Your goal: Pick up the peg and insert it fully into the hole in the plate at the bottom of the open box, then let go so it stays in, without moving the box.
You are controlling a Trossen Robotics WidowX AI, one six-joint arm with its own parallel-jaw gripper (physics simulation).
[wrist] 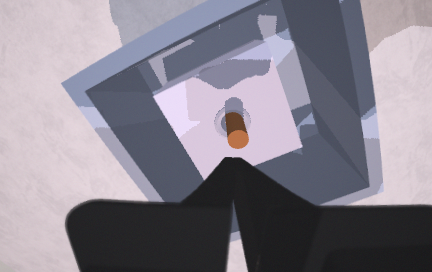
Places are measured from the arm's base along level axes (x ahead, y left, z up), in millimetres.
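Where they show: gripper, between the fingertips: (231, 165).
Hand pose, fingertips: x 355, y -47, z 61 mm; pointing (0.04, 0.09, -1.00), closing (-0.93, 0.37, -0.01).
After its pixels a point has its place.
The orange-brown peg (237, 138) {x 350, y -44, z 27 mm} stands in the hole in the plate (200, 152) {x 385, y -25, z -3 mm} at the bottom of the open box (125, 60) {x 392, y -112, z 37 mm}. Its round top end faces the camera and its shaft leans slightly in the view. A pale ring surrounds the hole around its lower end. How deep the peg sits cannot be told. My gripper (231, 165) {x 355, y -47, z 61 mm} is shut and empty. Its dark fingertips appear just below the peg's top in the view, apart from it, and its fingers cover part of the box's near wall.
The box's grey walls slope up around the plate on all sides, with the blue-grey rim outermost. A pale mottled surface lies around the box, with a grey patch at the upper left and a brownish one at the upper right.
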